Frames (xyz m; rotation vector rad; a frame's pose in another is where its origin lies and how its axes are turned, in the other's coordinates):
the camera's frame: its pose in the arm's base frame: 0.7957 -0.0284 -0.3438 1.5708 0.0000 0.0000
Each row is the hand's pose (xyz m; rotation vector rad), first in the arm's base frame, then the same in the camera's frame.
Working: the arm's base frame: its pose in the camera's frame: -0.7957 0.3438 -0.0284 -1.5708 0.0000 0.0000

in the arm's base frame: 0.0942 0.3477 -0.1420 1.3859 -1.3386 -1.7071
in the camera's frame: -0.7015 0.2018 -0.3761 0.3944 -1.8905 -0.2287
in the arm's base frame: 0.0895 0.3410 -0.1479 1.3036 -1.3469 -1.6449
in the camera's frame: -0.7062 0.1959 -0.3694 0.2936 -1.8833 -0.1876
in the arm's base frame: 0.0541 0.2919 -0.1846 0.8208 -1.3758 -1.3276
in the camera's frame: -0.7416 0.1592 -0.3203 -0.2718 -1.8384 0.0328
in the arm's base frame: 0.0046 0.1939 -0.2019 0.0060 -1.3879 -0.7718
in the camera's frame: -0.7911 0.1419 -0.2223 -1.1954 -1.6604 0.4737
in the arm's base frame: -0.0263 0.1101 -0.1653 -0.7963 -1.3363 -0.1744
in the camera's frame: -0.8220 0.1785 -0.1385 -2.0581 -1.3118 1.0089
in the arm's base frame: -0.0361 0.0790 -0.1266 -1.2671 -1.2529 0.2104
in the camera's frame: -0.8318 0.2172 -0.1074 -2.5305 -0.9773 1.3718
